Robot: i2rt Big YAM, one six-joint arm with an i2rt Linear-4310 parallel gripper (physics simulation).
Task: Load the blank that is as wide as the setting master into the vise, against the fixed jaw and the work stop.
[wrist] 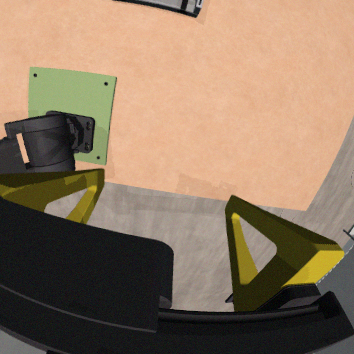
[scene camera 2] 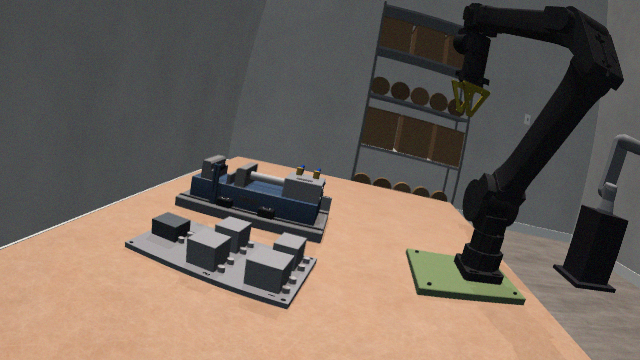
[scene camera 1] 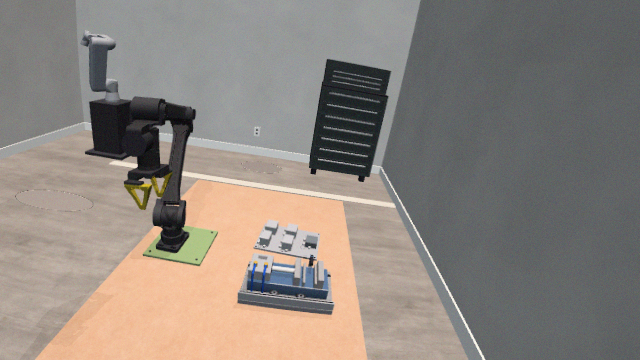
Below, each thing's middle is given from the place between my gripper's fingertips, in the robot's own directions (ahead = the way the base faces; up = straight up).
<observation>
Now: the grey tray (scene camera 2: 173, 255) 380 mm ahead of my hand, 370 mm to the left of it and 300 mm below it. Round my hand: setting master (scene camera 2: 169, 226) 470 mm ahead, 360 mm to the left, 280 mm below.
</observation>
